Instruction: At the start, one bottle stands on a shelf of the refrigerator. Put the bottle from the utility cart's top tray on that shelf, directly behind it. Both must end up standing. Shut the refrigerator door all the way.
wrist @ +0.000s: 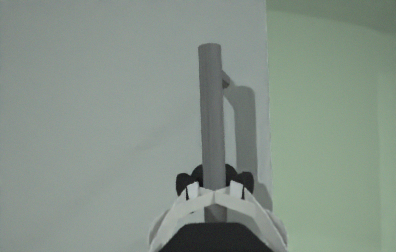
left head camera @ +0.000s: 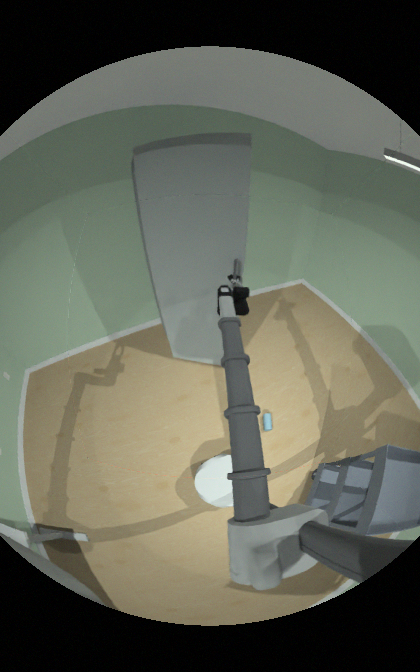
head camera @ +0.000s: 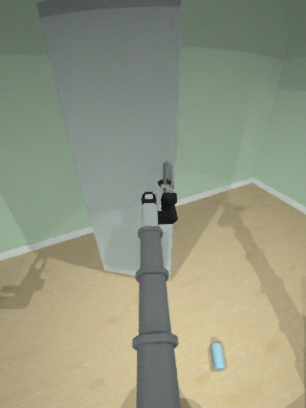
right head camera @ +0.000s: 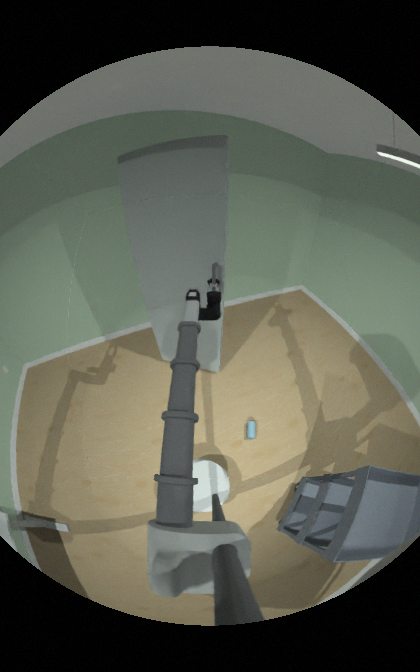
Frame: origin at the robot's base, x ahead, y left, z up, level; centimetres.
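Where they show: gripper, fingertip midpoint: (wrist: pixel 214 179) (left head camera: pixel 233 275) (head camera: pixel 164 180) (right head camera: pixel 213 279); robot's base at its link origin: (left head camera: pixel 222 479) (right head camera: pixel 200 484).
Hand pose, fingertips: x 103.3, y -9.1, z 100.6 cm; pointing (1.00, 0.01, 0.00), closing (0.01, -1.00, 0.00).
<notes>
Things, the pixels of their top centre, and the offset from my fingertips. "pt": a spot on its surface instead.
- utility cart at a spot on its surface: (right head camera: pixel 385 515) (left head camera: pixel 402 491) pt dx -140.7, dy -82.2, dz -24.1 cm
- light-blue cylinder at its top centre: (head camera: pixel 218 355) (right head camera: pixel 251 428) (left head camera: pixel 268 420) dx -58.2, dy -31.6, dz -96.5 cm
The tall grey refrigerator (head camera: pixel 120 100) (left head camera: pixel 195 225) (right head camera: pixel 175 215) (wrist: pixel 100 100) stands against the green wall; no open gap shows at its door, and its inside and shelf bottle are hidden. Its upright bar handle (head camera: pixel 167 171) (left head camera: pixel 237 266) (right head camera: pixel 216 271) (wrist: pixel 212 110) is near the right edge. My gripper (head camera: pixel 165 184) (left head camera: pixel 234 279) (right head camera: pixel 214 283) (wrist: pixel 214 179) is shut on the handle, one fingertip on each side. The utility cart (left head camera: pixel 400 490) (right head camera: pixel 385 515) is at the lower right of both side head views. No bottle shows on the part of the cart in view.
A light-blue cylinder (head camera: pixel 218 356) (left head camera: pixel 267 421) (right head camera: pixel 251 429) is on the floor, right of the arm. A white disc (left head camera: pixel 212 482) (right head camera: pixel 212 487) is at floor level near the arm's base. A flat grey bar (left head camera: pixel 62 536) (right head camera: pixel 47 525) juts in at lower left.
</notes>
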